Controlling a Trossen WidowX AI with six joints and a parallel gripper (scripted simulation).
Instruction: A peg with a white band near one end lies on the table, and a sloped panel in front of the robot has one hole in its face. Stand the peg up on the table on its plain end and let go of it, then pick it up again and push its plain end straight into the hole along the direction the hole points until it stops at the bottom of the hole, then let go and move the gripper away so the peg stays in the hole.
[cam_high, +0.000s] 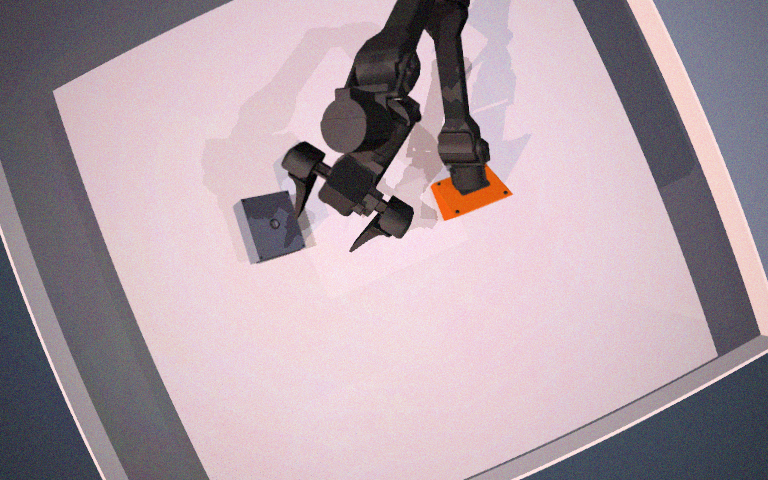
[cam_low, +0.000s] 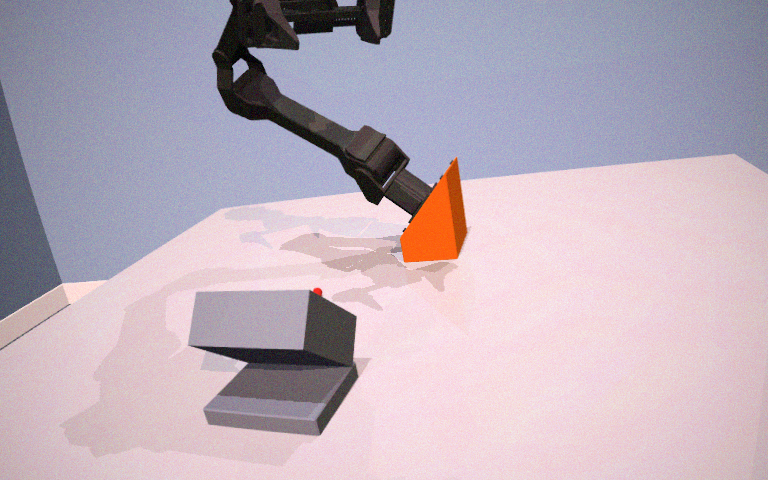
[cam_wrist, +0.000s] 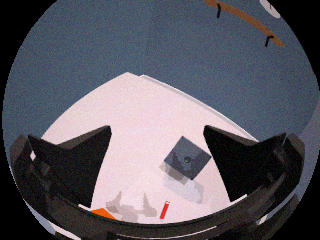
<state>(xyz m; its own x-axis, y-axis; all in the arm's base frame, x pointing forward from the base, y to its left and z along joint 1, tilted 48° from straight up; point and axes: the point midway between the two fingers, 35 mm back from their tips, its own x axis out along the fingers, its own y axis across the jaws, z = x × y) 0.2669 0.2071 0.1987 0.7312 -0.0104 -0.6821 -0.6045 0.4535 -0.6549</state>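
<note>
Right now my gripper tip is 50 mm past the red peg, 120 mm to the left of it and 330 mm above it. The rest, counted from my gripper tip: grey foot 160 mm ahead, 80 mm to the right, 330 mm below; then panel 140 mm ahead, 70 mm to the right, 270 mm below.
</note>
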